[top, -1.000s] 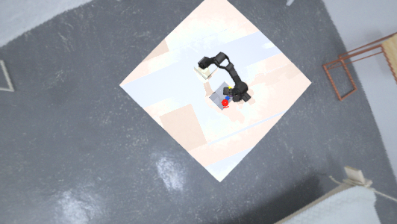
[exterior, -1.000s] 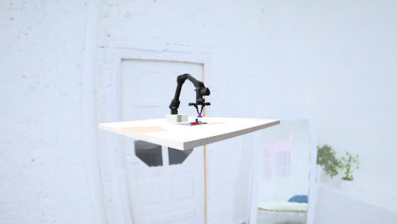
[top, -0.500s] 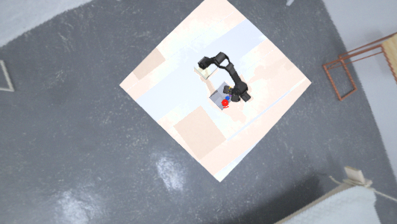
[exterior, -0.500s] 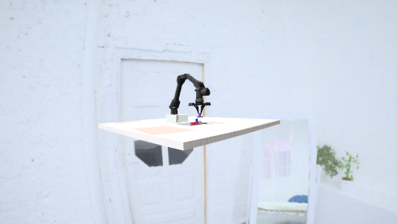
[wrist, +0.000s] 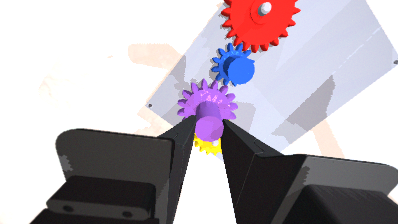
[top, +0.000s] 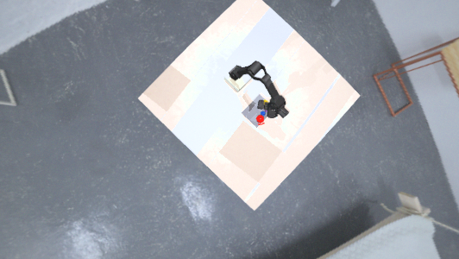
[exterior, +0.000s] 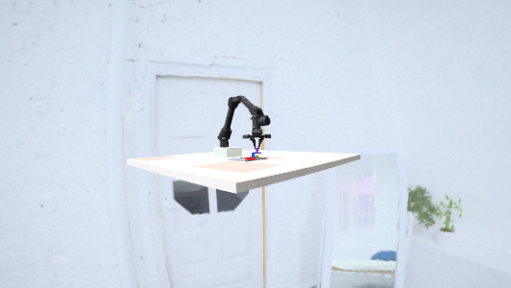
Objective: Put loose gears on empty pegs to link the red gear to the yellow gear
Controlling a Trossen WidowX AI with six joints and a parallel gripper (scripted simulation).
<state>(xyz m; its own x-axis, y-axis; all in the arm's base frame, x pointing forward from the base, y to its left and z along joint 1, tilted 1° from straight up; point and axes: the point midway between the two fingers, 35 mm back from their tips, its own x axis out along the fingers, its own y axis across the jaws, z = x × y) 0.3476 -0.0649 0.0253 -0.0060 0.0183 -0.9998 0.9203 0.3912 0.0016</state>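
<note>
My gripper tip is now 40 mm to the left of the blue gear and 40 mm above it. Also, from my gripper tip: yellow gear 50 mm below, 40 mm to the left, 30 mm behind; purple gear 10 mm below; red gear 90 mm to the right, 50 mm below.
</note>
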